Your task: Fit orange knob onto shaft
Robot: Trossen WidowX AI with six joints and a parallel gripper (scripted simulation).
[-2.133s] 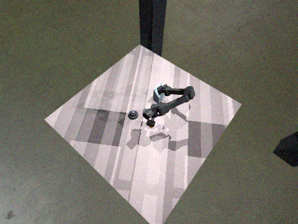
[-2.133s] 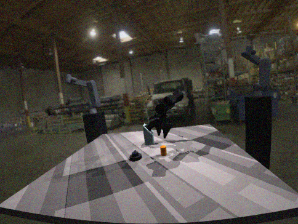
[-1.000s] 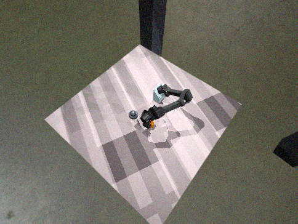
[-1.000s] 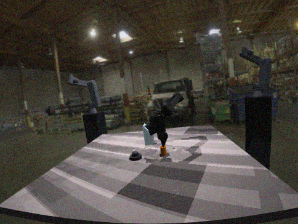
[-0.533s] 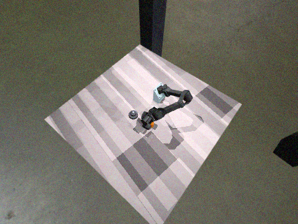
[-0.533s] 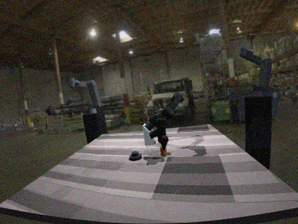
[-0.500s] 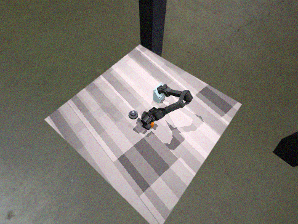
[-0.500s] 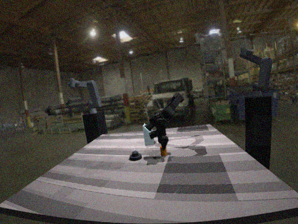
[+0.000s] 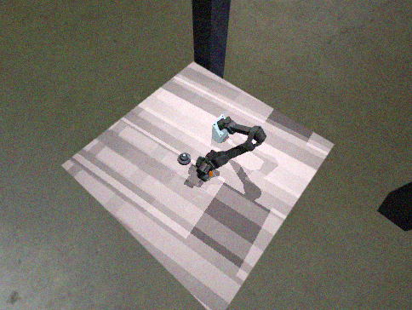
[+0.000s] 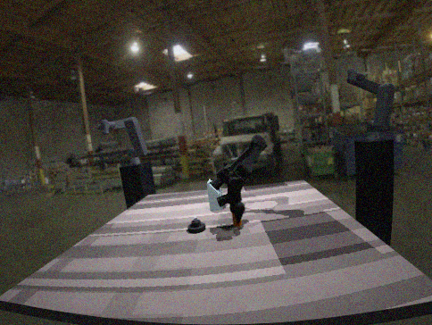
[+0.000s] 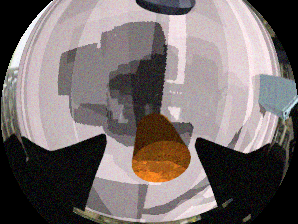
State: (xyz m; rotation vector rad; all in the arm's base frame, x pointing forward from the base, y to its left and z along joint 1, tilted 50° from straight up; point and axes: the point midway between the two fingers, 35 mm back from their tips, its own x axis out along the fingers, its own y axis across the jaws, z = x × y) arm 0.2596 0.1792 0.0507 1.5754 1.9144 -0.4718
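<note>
Right now the orange knob is 2 cm above my gripper tip. Round my gripper tip: dark round pedestal 19 cm to the right, 4 cm ahead.
</note>
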